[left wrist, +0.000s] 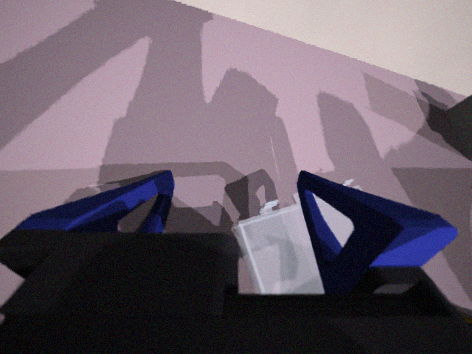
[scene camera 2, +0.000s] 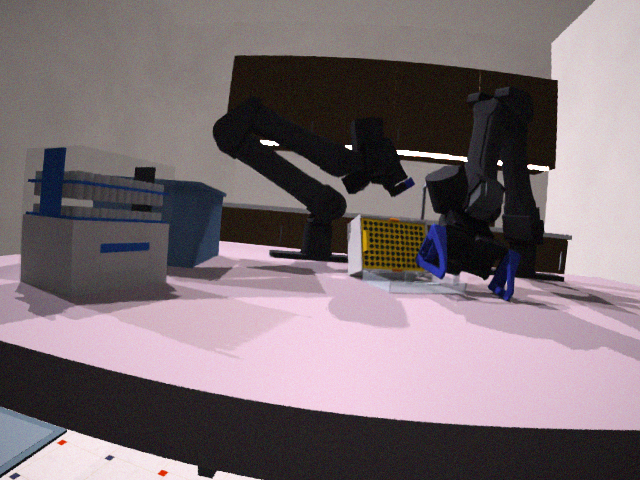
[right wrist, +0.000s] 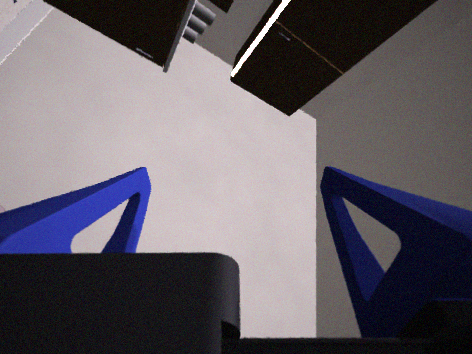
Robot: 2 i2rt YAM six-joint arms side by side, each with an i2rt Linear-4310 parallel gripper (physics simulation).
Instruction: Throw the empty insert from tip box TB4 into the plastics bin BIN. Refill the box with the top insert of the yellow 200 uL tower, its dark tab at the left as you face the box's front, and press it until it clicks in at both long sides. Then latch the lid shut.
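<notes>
A whitish tip box stands tipped on its side, its yellow perforated insert facing scene camera 2 with dark, tipless holes. Its clear lid is open and lies low at the table in front. My left gripper is open and empty, low beside the box's right end; one blue finger overlaps the insert's right edge in scene camera 2 and the lid in the left wrist view. My right gripper is open and empty, raised behind the box. The yellow 200 uL tower is not identifiable.
A grey box with blue-edged inserts under a clear cover stands at the left. A blue bin stands behind it. The pink table has a dark front edge. Dark cabinets hang behind the arms.
</notes>
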